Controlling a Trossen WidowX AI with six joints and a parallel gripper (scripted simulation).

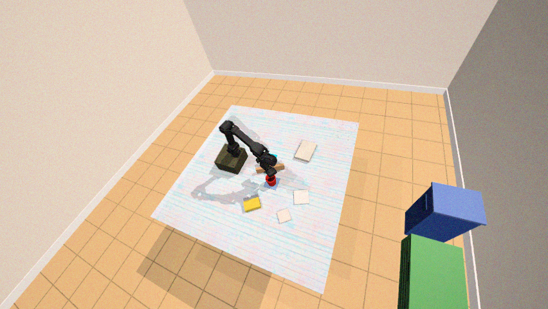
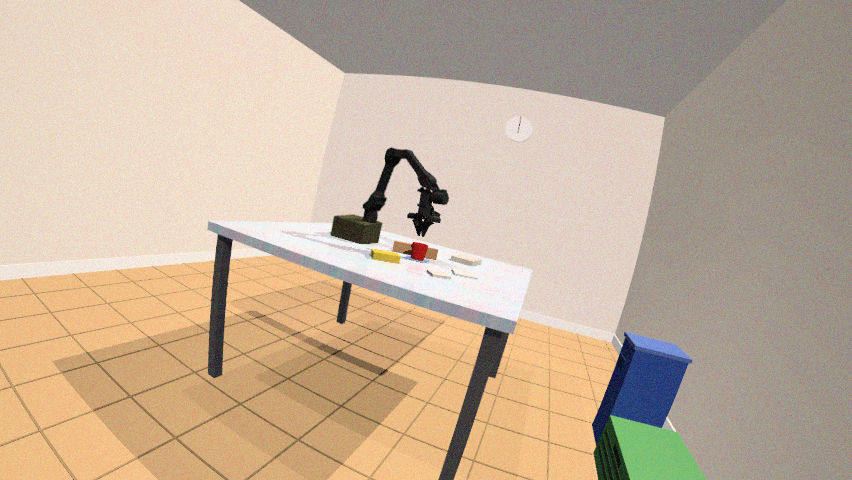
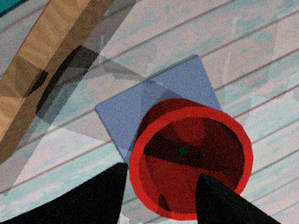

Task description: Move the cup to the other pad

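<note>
Right now the red cup is 70 mm below my gripper tip, 20 mm to the right of it and 10 mm ahead of it. Round my gripper tip: cyan pad: 190 mm to the left, 110 mm below, 70 mm behind; light blue pad: 110 mm below, 20 mm to the right, 10 mm ahead; brown bar: 90 mm below, 80 mm to the left, 30 mm behind.
</note>
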